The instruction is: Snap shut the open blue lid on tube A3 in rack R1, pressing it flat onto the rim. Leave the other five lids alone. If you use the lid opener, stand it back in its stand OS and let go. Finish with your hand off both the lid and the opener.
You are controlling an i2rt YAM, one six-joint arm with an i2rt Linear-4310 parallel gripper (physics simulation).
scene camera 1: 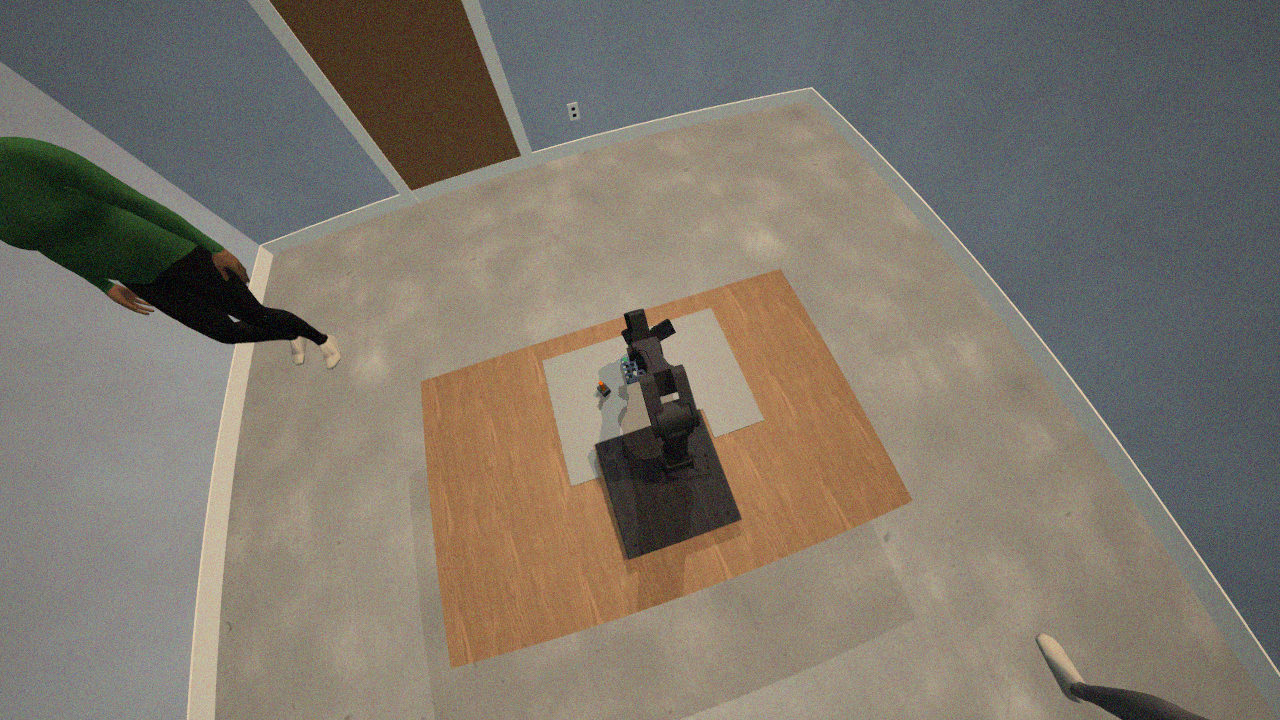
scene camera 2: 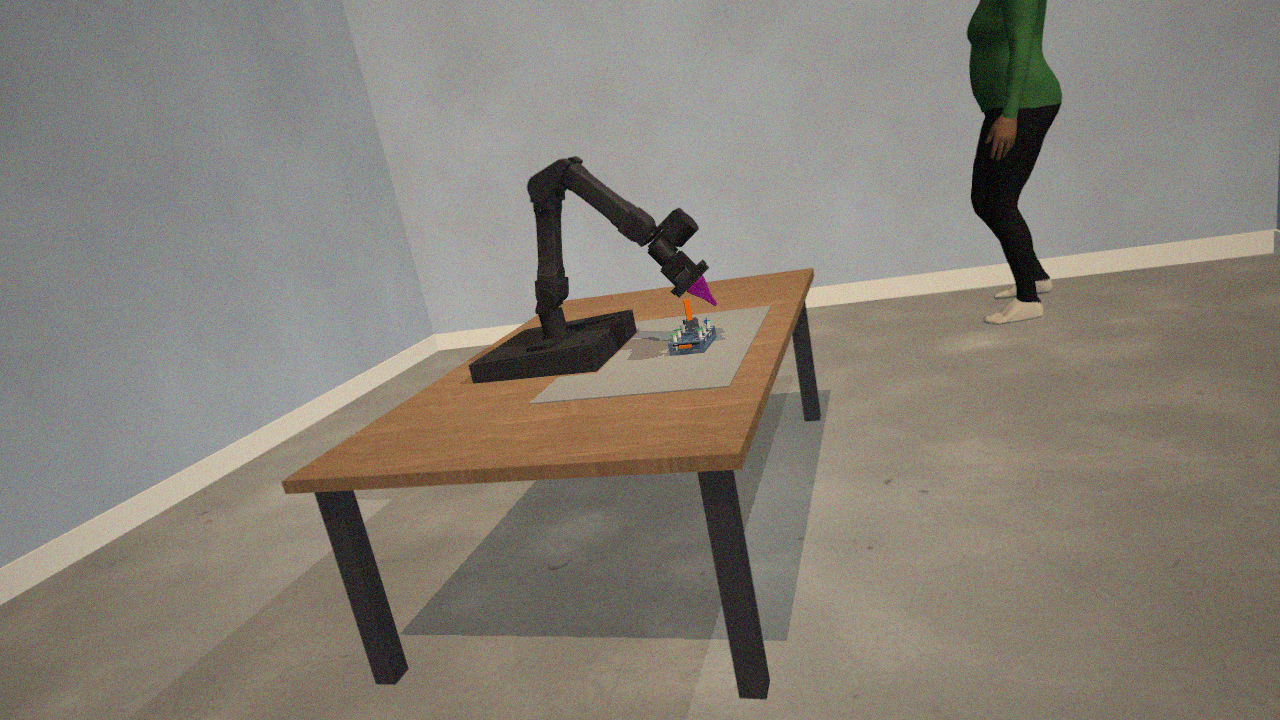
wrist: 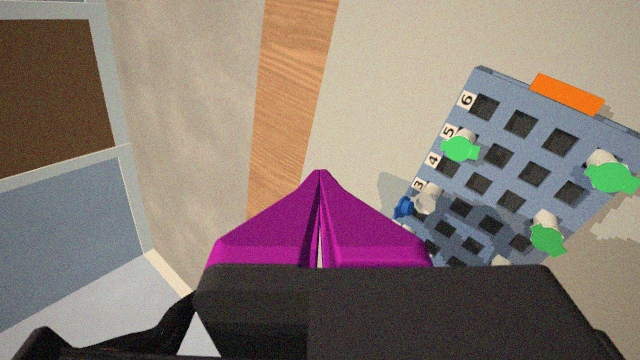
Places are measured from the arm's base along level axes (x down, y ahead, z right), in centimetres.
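Where they show: gripper, fingertip midpoint: (scene camera 2: 716, 305) (wrist: 320, 180); arm's base, origin of the base link: (scene camera 1: 676, 466) (scene camera 2: 557, 338).
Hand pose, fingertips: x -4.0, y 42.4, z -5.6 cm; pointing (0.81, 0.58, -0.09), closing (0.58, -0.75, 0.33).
Observation:
Things, the pixels of their top centre, and the offset from my fingertips. "spot": a spot on its surface instead. Level surfaces: height alone.
- Rack R1, middle of its top: (wrist: 480, 231) (scene camera 2: 688, 321) (scene camera 1: 642, 360) dz +1.1, dx +3.2, dy -7.3 cm
- Tube A3, surface spot: (wrist: 427, 198) spot: dz -0.6, dx +5.6, dy -4.5 cm
- orange lid opener, middle of its top: (scene camera 2: 686, 299) dz -13.2, dx +1.2, dy -13.3 cm
- top, surface spot: (scene camera 1: 603, 388) spot: dz -12.9, dx +4.8, dy -14.1 cm
- orange tag, surface spot: (wrist: 567, 94) spot: dz +7.4, dx +7.3, dy -6.5 cm
- grey mat, its level: dx +9.7 cm
- wooden table, its level: dx +10.0 cm
Rack R1 (scene camera 1: 631, 377) (scene camera 2: 701, 345) (wrist: 530, 150) is a blue block of square holes on the grey mat. Tube A3 (wrist: 427, 198) stands by its label 3 in the wrist view, with its mouth uncovered. Its blue lid (wrist: 404, 206) is open, hinged out to the left of the rim. Green lids (wrist: 460, 149) (wrist: 611, 176) (wrist: 547, 240) show on other tubes; the near end of the rack is hidden behind my gripper. My gripper (scene camera 2: 715, 304) (wrist: 320, 180) is shut and empty, above the rack, its tips apart from the lid. The orange lid opener (scene camera 2: 687, 309) stands upright in its dark stand.
The stand with orange on top (scene camera 1: 603, 388) is left of the rack in scene camera 1. An orange tag (wrist: 567, 94) is on the rack's end. The grey mat (scene camera 1: 563, 402) (scene camera 2: 626, 385) lies on the wooden table (scene camera 1: 492, 537) (scene camera 2: 537, 438). A person in green (scene camera 1: 89, 214) (scene camera 2: 1024, 62) stands away from the table.

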